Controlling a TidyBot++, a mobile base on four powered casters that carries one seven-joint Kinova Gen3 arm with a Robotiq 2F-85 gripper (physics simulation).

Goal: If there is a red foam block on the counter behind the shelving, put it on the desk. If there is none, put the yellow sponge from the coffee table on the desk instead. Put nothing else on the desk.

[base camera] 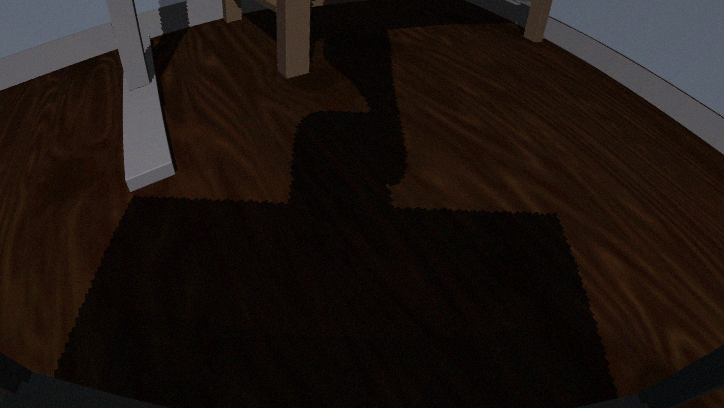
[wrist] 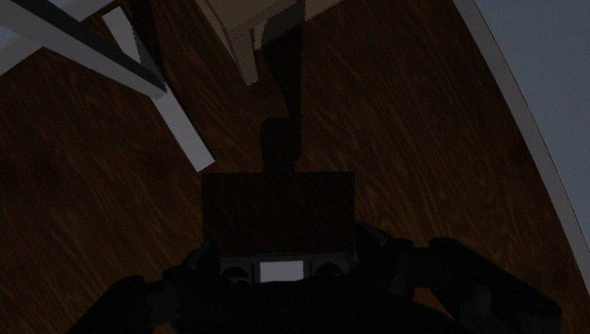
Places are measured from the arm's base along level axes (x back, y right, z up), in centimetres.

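Pixels of known places: gripper, fingertip midpoint: (wrist: 288, 246).
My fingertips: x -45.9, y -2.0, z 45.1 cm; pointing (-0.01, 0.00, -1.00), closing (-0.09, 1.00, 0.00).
Ahead of a thing's pixels: the offset from my fingertips to its top centre. "pt": to the spot under its first point. Level surfaces: height alone.
My gripper (wrist: 288, 246) is open and empty, its dark fingers spread apart at the bottom of the wrist view, above the floor. No red foam block and no yellow sponge shows in either view. The counter, the shelving and the coffee table cannot be made out for certain. A white leg with a long flat foot (base camera: 147, 136) (wrist: 182, 130) stands at the left; whether it belongs to the desk cannot be told, as its top is out of view.
A light wooden piece of furniture stands at the back, with a near leg {dx -36.0, dy -9.6, dz -44.7 cm} (base camera: 293, 43) (wrist: 246, 62) and another leg {pt dx -78.5, dy +61.1, dz -76.6 cm} (base camera: 538, 20) at the right rear. A pale wall with a baseboard (base camera: 633, 78) (wrist: 520, 130) runs along the right. The robot's dark shadow lies on the wooden floor {dz -84.7 cm} (base camera: 506, 126) (wrist: 400, 125).
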